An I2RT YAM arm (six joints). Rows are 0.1 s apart.
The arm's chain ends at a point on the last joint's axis. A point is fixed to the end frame.
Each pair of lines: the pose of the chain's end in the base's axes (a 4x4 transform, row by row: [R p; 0 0 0 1], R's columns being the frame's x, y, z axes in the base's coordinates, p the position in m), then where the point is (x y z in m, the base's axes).
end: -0.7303 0.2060 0.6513 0.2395; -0.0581 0.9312 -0.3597 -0.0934; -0.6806 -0.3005 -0.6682 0.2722; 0 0 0 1
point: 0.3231 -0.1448 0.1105
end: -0.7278 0.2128 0.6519 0.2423; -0.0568 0.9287 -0.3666 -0.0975; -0.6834 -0.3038 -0.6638 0.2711; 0 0 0 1
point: 0.3263 -0.1501 0.1099
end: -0.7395 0.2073 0.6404 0.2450; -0.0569 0.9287 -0.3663 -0.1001; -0.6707 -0.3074 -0.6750 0.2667; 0 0 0 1
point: 0.3262 -0.1526 0.1041
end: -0.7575 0.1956 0.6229 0.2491; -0.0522 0.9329 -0.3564 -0.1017; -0.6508 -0.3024 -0.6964 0.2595; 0 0 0 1
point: 0.3260 -0.1521 0.0942
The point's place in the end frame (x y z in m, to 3 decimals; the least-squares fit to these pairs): 0.052 0.018 0.181
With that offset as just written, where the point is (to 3 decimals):
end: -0.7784 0.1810 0.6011 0.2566; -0.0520 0.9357 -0.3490 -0.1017; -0.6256 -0.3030 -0.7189 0.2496; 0 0 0 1
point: 0.328 -0.151 0.081
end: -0.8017 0.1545 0.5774 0.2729; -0.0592 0.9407 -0.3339 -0.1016; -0.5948 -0.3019 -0.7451 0.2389; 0 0 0 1
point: 0.339 -0.148 0.068
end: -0.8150 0.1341 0.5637 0.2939; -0.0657 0.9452 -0.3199 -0.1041; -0.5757 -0.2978 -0.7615 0.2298; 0 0 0 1
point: 0.356 -0.148 0.057
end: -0.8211 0.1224 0.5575 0.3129; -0.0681 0.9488 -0.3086 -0.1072; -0.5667 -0.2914 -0.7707 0.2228; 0 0 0 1
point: 0.373 -0.150 0.049
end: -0.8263 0.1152 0.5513 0.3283; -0.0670 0.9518 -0.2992 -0.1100; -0.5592 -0.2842 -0.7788 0.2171; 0 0 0 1
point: 0.387 -0.151 0.042
